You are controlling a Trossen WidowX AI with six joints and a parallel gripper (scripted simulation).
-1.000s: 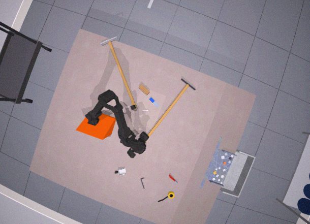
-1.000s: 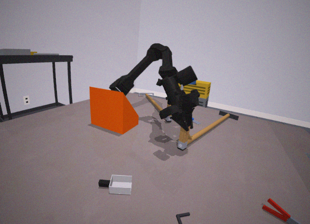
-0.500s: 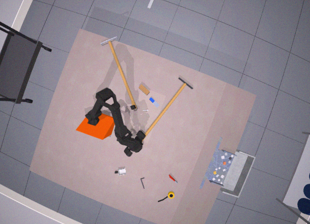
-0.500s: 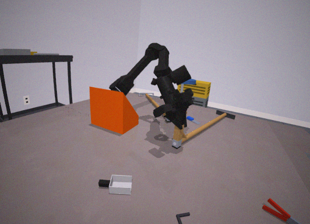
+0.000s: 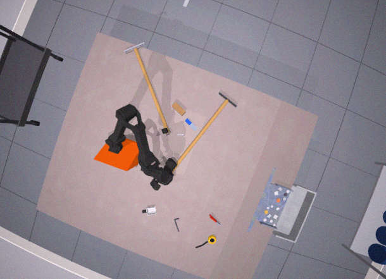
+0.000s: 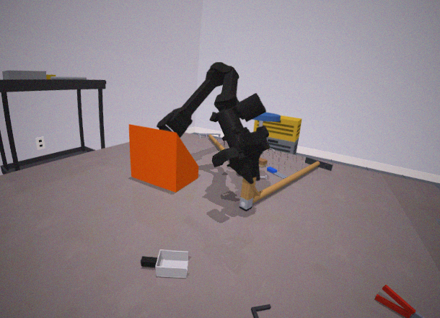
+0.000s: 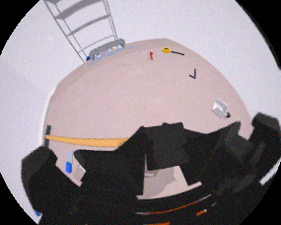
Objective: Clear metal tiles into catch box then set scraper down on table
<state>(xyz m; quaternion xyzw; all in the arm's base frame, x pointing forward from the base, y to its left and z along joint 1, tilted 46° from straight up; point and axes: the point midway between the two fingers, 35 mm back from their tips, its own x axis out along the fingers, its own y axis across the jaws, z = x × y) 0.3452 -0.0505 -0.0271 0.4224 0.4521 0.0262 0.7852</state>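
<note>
The long scraper lies 270 mm to the left of my gripper tip, 80 mm ahead of it and 30 mm below it. The rest, counted from my gripper tip: wooden block 400 mm to the left, 90 mm behind, 80 mm below; then blue tool 330 mm to the left, 90 mm below, 10 mm ahead; then hex key 310 mm to the right, 110 mm ahead, 90 mm below.
</note>
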